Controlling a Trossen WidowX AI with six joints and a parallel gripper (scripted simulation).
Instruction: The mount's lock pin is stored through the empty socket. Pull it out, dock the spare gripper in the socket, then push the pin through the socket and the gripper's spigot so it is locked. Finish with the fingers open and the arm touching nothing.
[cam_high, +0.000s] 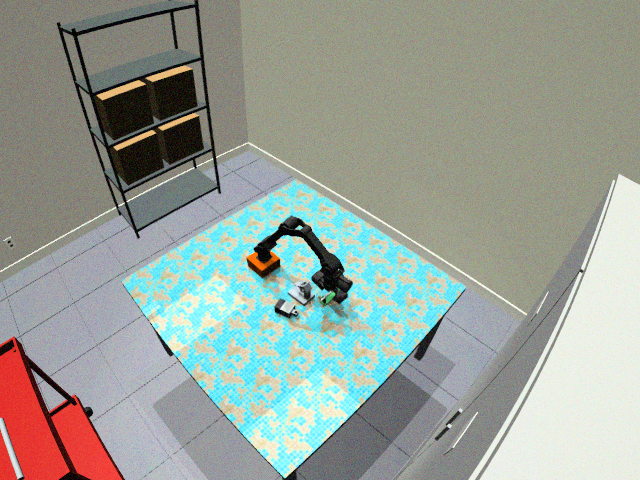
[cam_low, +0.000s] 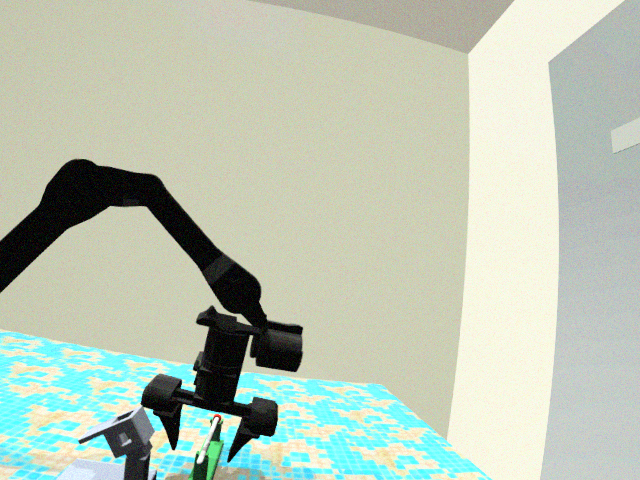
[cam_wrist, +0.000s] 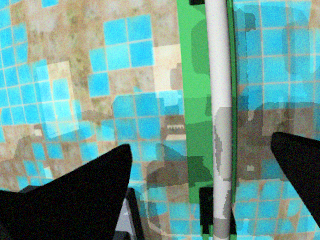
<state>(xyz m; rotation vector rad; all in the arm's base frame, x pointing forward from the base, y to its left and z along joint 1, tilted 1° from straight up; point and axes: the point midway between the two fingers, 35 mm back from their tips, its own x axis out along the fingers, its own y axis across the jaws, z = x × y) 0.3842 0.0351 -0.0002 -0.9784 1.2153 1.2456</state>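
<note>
Now: the green rest 2 cm to the left of my gripper tip and 1 cm ahead of it. The rest, counted from my gripper tip: grey mount: 10 cm behind, 7 cm to the right, 3 cm above; then spare gripper: 19 cm to the right, 10 cm behind.
</note>
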